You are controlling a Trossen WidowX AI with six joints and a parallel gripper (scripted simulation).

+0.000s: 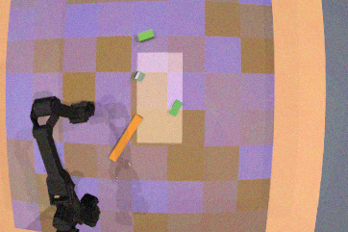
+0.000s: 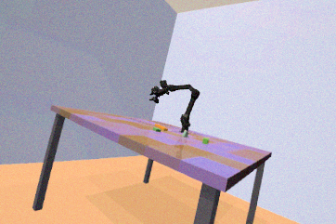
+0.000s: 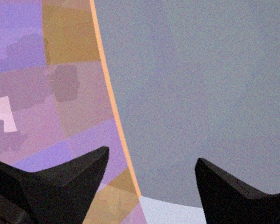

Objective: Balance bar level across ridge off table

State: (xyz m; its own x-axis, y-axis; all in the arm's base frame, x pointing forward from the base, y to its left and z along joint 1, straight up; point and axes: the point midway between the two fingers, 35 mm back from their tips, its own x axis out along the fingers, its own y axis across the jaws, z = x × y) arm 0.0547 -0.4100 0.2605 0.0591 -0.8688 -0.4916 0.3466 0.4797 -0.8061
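My gripper tip is now 12 cm short of the orange bar, 31 cm to the right of it and 24 cm above it.
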